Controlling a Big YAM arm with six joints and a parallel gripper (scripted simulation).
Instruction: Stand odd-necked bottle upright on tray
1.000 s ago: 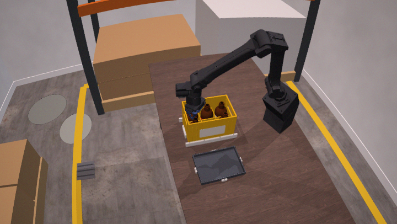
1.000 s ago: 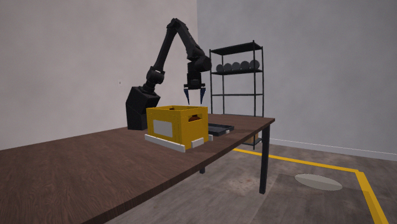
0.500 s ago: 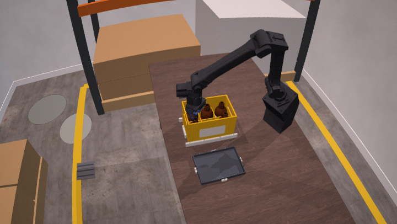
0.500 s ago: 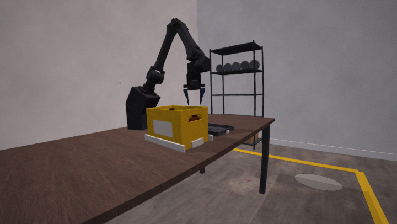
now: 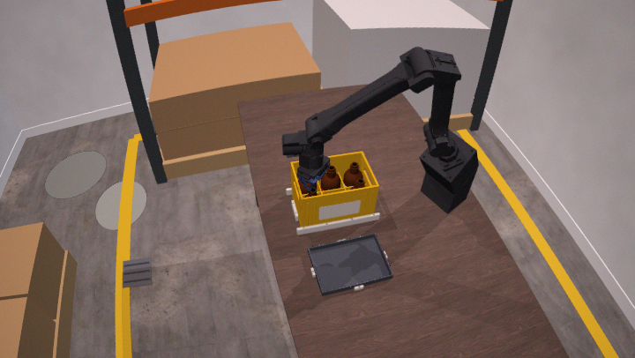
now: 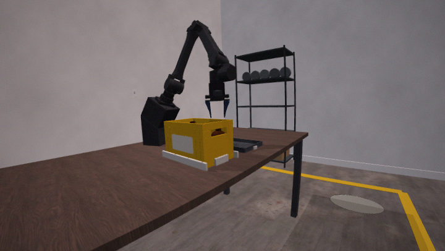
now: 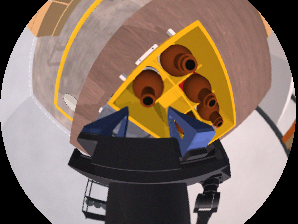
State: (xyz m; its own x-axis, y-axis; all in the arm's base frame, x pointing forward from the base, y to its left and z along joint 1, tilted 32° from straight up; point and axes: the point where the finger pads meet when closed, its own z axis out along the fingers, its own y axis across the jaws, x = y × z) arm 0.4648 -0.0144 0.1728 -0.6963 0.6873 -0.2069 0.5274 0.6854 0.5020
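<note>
Now: the glass bottle 11 cm below my hand. Also, from my hand: dark tray 21 cm to the left, 18 cm below, 11 cm behind; then yellow crate 11 cm below, 8 cm behind, 6 cm to the right.
</note>
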